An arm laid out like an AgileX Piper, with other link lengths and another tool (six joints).
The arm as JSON. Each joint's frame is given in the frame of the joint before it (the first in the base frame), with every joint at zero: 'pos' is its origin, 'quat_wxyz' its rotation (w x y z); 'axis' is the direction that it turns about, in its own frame. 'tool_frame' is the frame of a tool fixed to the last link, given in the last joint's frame.
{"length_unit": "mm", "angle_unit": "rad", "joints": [
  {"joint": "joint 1", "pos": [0.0, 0.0, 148.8], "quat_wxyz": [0.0, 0.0, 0.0, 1.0], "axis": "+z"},
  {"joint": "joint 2", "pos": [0.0, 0.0, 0.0], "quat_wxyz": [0.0, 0.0, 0.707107, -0.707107], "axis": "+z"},
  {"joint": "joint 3", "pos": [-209.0, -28.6, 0.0], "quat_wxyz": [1.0, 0.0, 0.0, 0.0], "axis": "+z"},
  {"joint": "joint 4", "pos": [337.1, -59.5, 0.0], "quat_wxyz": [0.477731, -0.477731, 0.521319, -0.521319], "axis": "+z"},
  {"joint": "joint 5", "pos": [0.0, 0.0, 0.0], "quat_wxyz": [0.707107, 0.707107, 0.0, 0.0], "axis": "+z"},
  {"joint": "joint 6", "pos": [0.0, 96.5, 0.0], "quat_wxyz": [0.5, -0.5, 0.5, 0.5], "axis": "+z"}
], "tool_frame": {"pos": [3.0, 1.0, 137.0], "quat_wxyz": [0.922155, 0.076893, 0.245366, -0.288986]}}
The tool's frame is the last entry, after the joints.
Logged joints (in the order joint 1, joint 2, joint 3, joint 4, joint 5, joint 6), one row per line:
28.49, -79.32, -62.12, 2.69, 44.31, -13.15
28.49, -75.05, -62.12, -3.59, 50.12, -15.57
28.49, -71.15, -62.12, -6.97, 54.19, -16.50
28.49, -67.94, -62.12, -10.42, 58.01, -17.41
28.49, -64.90, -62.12, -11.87, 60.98, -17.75
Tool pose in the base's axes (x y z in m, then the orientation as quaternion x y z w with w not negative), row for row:
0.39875, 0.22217, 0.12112, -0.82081, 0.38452, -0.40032, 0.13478
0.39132, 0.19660, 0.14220, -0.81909, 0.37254, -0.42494, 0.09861
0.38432, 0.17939, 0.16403, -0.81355, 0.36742, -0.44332, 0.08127
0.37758, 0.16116, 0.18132, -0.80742, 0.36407, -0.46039, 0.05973
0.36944, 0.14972, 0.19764, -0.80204, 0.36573, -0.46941, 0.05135
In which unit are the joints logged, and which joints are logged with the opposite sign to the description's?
The joints are logged in degrees. Opposite sign: joint 2, joint 6.
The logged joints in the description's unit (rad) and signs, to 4 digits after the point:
0.4972, 1.3844, -1.0842, 0.0469, 0.7734, 0.2295
0.4972, 1.3099, -1.0842, -0.0627, 0.8748, 0.2717
0.4972, 1.2418, -1.0842, -0.1216, 0.9458, 0.2880
0.4972, 1.1858, -1.0842, -0.1819, 1.0125, 0.3039
0.4972, 1.1327, -1.0842, -0.2072, 1.0643, 0.3098

